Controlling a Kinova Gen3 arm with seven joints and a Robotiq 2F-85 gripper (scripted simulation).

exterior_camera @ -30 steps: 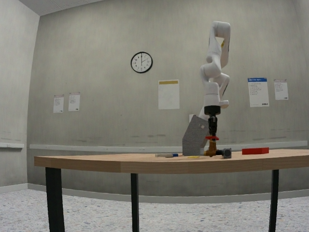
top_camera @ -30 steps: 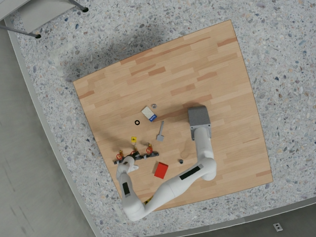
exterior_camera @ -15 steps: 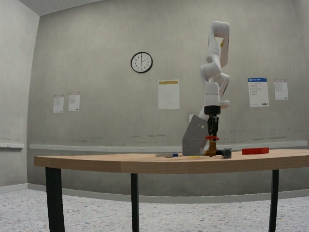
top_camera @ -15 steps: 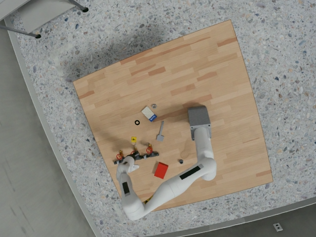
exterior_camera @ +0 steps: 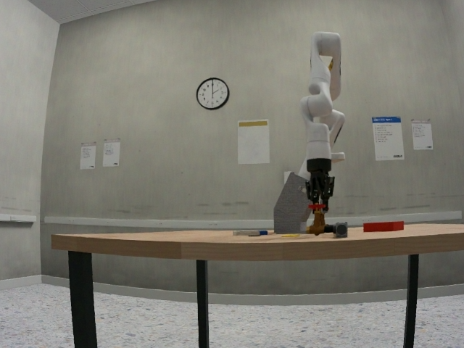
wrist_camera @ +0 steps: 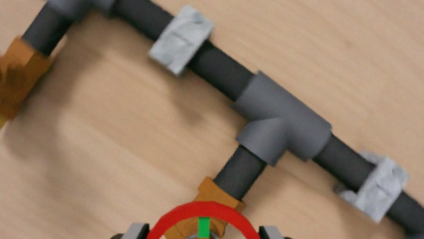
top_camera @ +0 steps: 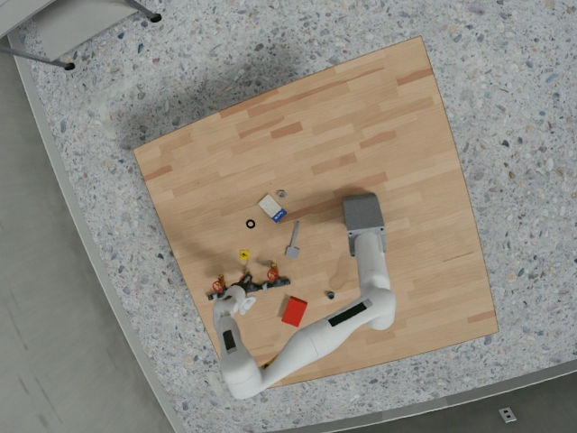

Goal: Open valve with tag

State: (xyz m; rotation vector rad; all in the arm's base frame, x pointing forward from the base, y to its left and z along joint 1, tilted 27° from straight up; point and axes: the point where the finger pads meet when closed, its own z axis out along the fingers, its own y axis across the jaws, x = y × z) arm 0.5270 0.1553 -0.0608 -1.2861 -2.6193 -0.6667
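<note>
Right now the yellow tag is 1 cm behind my hand, 9 cm to the right of it and 8 cm below it. From my hand the other things lie so: red block: 16 cm behind, 20 cm to the left, 7 cm below; grey scraper: 23 cm behind, 10 cm to the right, 8 cm below; blue box: 17 cm behind, 27 cm to the right, 7 cm below.
</note>
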